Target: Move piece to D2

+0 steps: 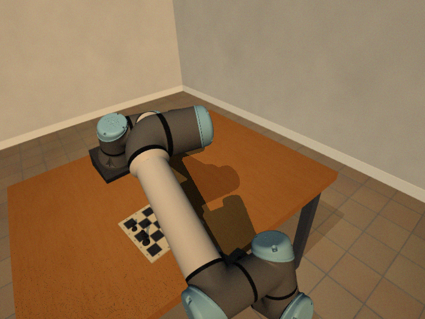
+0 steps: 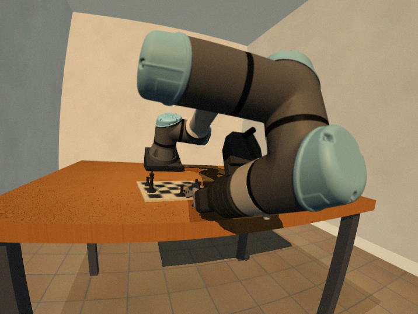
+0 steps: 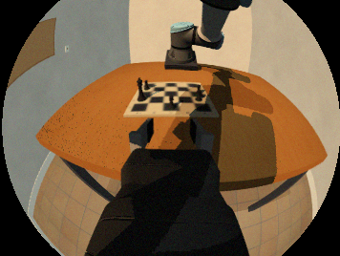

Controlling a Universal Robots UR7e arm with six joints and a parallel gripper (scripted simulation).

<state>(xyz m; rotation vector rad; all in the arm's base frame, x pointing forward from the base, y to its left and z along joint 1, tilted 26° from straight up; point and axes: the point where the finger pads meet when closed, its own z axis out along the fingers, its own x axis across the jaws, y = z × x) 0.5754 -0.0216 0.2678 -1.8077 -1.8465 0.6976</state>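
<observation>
Now: the chessboard 210 mm behind my hand, 10 mm to the right of it and 50 mm below it. Round my hand: tall chess piece: 170 mm behind, 90 mm to the right, 20 mm below.
</observation>
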